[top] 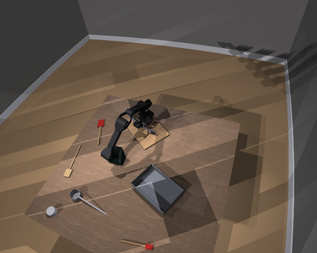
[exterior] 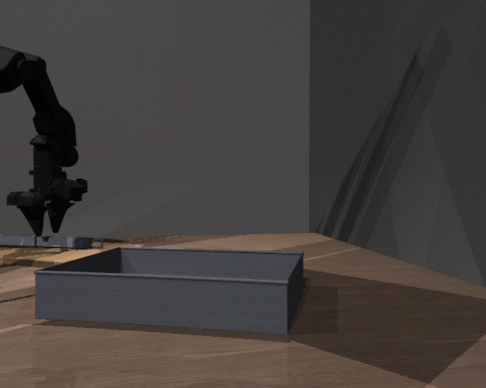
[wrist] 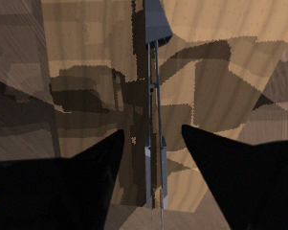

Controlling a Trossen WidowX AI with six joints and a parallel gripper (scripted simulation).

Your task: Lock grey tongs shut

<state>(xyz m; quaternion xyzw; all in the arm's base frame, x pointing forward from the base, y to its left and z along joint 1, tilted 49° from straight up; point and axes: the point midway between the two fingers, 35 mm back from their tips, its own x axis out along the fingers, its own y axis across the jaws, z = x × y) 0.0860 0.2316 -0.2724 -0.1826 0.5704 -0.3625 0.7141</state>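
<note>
Now: gripper tip 4 cm above the wooden board. From my gripper tip the other things lie so: roasting tin 31 cm ahead, 46 cm to the right, 2 cm below; red spatula 38 cm behind, 14 cm to the right, 4 cm below.
</note>
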